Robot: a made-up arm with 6 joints. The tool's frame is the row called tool. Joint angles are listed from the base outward.
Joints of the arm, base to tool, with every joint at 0 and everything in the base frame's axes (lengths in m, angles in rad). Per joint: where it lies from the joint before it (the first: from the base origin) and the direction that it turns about. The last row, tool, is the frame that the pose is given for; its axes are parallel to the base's.
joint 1: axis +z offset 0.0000 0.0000 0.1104
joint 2: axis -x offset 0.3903 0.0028 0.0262
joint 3: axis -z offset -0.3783 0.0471 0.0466
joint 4: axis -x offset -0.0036 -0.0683 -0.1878
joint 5: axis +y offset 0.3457 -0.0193 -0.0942
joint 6: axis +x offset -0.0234 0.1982 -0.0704
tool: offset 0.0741 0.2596 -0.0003
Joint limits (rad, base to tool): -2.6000..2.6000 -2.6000..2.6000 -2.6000..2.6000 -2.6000..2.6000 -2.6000..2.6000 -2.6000..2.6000
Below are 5 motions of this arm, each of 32 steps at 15 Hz.
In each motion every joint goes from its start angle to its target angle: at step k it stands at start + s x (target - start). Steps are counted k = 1, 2, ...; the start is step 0. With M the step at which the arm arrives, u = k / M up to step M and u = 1 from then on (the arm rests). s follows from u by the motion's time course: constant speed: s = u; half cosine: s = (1 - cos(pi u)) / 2; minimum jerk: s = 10 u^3 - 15 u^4 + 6 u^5.
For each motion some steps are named. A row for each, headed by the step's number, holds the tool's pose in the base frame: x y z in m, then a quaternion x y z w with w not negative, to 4 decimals.
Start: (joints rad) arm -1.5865 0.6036 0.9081 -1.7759 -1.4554 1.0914
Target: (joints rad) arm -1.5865 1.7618 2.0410 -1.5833 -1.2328 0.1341
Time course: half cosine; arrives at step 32
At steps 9, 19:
9: 0.0127 -0.0152 0.4102 -0.4800 -0.8638 -0.0543 0.1429
19: 0.2117 0.0741 0.4458 -0.6535 -0.7414 0.0388 0.1477

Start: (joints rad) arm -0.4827 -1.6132 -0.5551 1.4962 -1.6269 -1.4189
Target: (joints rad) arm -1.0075 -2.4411 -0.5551 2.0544 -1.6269 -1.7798
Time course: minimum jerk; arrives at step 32
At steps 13, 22, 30, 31, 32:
13: 0.6403 -0.2171 0.5251 -0.4652 -0.4278 -0.7672 0.1096
22: 0.4145 -0.5064 0.5169 0.4959 0.1933 0.8446 0.0579
30: 0.3090 -0.5783 0.4944 0.4929 0.1042 0.8562 0.1148
31: 0.3078 -0.5790 0.4941 0.4928 0.1032 0.8563 0.1154
32: 0.3076 -0.5791 0.4941 0.4928 0.1031 0.8563 0.1155

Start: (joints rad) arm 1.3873 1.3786 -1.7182 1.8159 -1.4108 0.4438
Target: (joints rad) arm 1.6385 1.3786 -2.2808 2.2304 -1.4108 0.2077
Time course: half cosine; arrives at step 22
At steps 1, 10, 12, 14, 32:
1: 0.4702 0.0855 -0.3428 0.0999 -0.0534 -0.6854 0.7193
10: 0.4197 0.1131 -0.4145 -0.0287 -0.0488 -0.5610 0.8259
12: 0.3984 0.1127 -0.4392 -0.0760 -0.0485 -0.5159 0.8519
14: 0.3770 0.1069 -0.4623 -0.1228 -0.0490 -0.4716 0.8718
32: 0.3307 0.0764 -0.5069 -0.2266 -0.0530 -0.3748 0.8974

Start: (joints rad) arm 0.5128 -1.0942 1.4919 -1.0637 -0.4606 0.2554
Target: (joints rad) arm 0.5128 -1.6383 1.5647 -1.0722 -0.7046 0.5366
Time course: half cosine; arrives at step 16
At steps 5, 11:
5: 0.3432 -0.1494 -0.0942 0.5332 -0.0244 -0.7292 0.4283
11: 0.2563 -0.1075 -0.1549 0.4920 0.0036 -0.8012 0.3406

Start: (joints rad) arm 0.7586 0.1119 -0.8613 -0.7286 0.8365 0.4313
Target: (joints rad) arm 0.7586 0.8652 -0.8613 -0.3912 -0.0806 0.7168
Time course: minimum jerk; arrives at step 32
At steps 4, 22, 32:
4: -0.3585 0.4356 0.1217 0.0125 0.6409 0.5678 0.5164
22: -0.2403 0.3405 -0.2056 0.0108 0.3993 0.5457 0.7367
32: -0.1990 0.2888 -0.2507 -0.0004 0.3418 0.5682 0.7486

